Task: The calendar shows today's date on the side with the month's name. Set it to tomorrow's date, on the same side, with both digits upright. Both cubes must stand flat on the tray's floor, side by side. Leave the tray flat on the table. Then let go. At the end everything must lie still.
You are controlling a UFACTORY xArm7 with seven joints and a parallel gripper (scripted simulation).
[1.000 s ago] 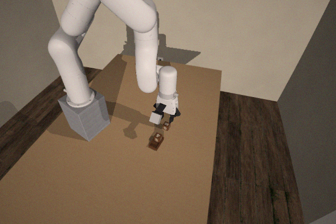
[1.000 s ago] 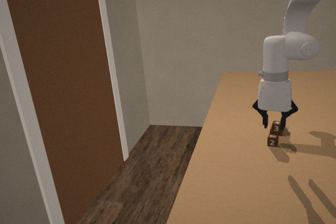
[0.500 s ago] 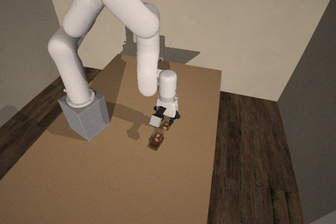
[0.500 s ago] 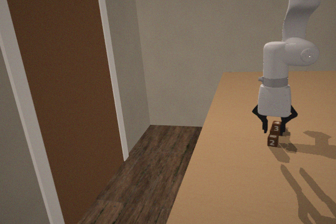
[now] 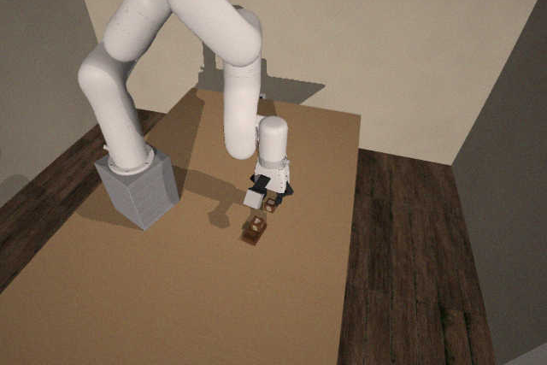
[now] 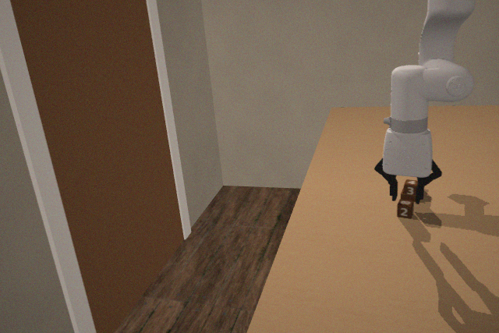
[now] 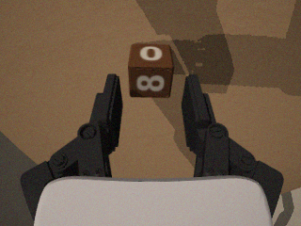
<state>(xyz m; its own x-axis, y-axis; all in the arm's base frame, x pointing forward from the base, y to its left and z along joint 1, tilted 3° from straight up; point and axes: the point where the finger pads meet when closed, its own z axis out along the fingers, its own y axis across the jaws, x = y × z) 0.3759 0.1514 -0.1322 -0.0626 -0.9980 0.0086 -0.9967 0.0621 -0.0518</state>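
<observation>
Now: the digit cube 40 mm below my hand. Round my hand: brown calendar tray: 10 mm behind, 110 mm to the right, 50 mm below.
</observation>
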